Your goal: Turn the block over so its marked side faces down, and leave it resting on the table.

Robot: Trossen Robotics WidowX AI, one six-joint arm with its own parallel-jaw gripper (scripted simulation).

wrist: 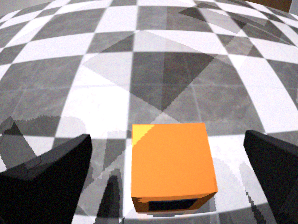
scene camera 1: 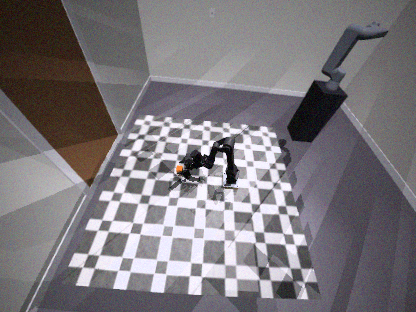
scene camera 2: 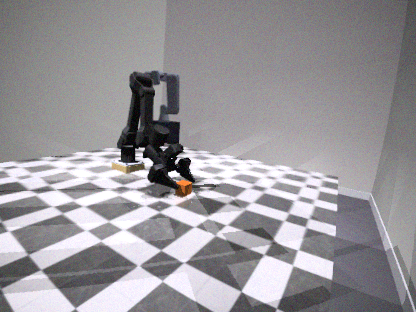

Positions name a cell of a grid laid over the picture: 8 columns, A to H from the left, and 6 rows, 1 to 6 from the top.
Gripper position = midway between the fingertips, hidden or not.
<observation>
My gripper (scene camera 2: D4) is open, with nothing in its grasp. Also in view: an orange block (wrist: E5).
My gripper is seen too in the wrist view (wrist: E4).
</observation>
